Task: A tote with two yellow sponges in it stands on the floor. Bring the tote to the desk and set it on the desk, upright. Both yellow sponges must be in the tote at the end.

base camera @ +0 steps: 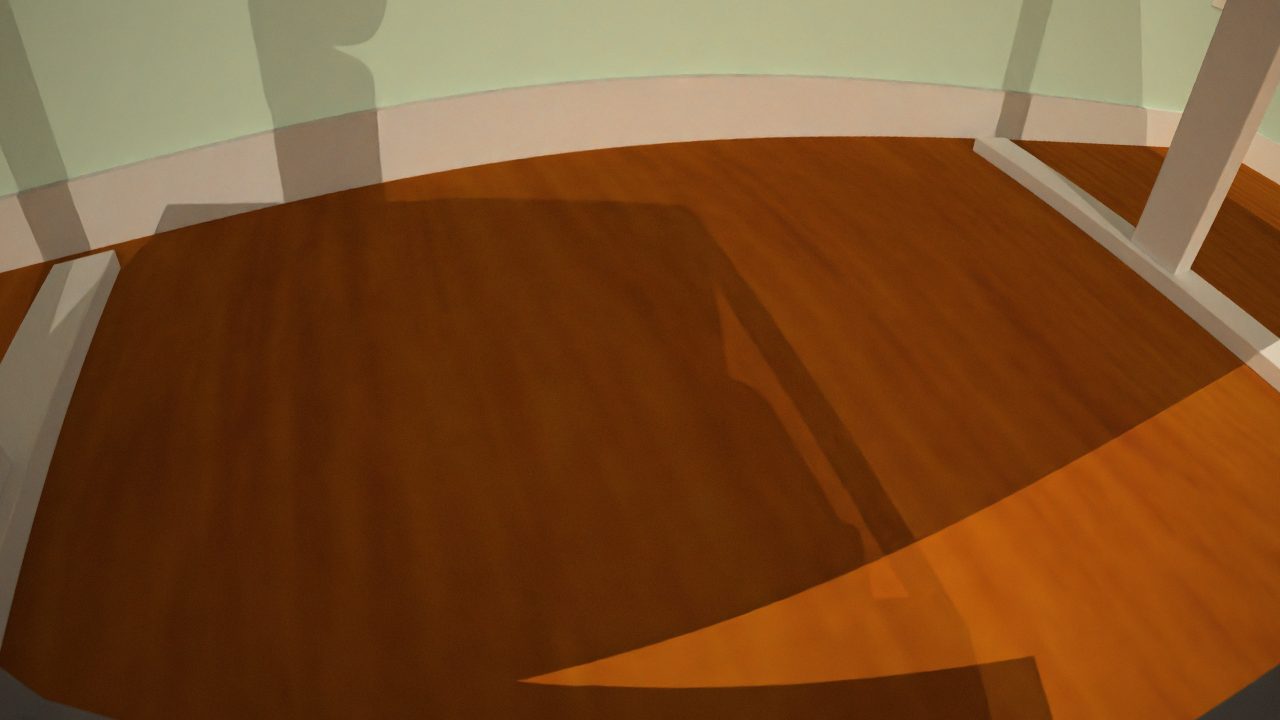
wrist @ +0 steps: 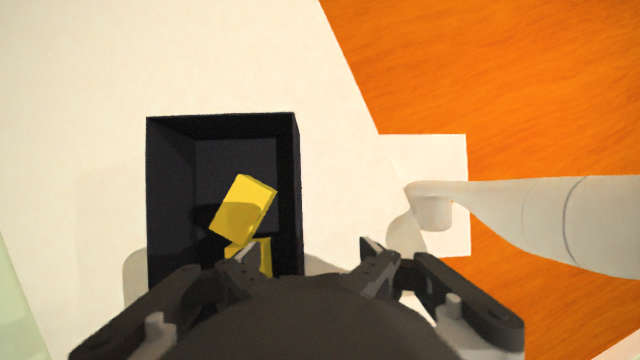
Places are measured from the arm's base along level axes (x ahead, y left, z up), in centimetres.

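Pixels of known places: gripper, fingertip midpoint: [wrist: 310,250].
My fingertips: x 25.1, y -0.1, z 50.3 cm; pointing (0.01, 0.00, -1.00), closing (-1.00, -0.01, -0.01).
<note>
For each thing: its top centre in the pictures, then the offset to it from my fingertips. "spot": a spot on its surface instead. Level surfaces: height alone.
- black tote at its top centre: [wrist: 221,226] dy -0.5, dx +11.8, dz -8.0 cm
- pale desk top at its surface level: dz -17.9 cm
- second yellow sponge at its top centre: [wrist: 245,278] dy +9.1, dx +10.9, dz -13.1 cm
- desk leg at a spot on its surface: [base camera: 1203,134] spot: dy -67.0, dx +48.3, dz -69.7 cm
In the wrist view the black tote [wrist: 172,200] stands upright on the pale desk top [wrist: 225,60]. One yellow sponge [wrist: 243,210] lies at a slant inside the tote. The second yellow sponge [wrist: 265,257] is in the tote too, nearer the gripper and partly hidden behind the left finger. My gripper [wrist: 310,250] is open and empty, above the tote's right wall and the desk beside it. The near end of the tote is hidden behind the gripper. The tote does not show in the base camera view.
A pale arm part [wrist: 540,215] reaches in from the right in the wrist view, over the white base [wrist: 435,155] beside the desk edge. In the base camera view, a desk leg [base camera: 1203,134] stands on a floor bar at the right; another floor bar [base camera: 53,385] runs along the left.
</note>
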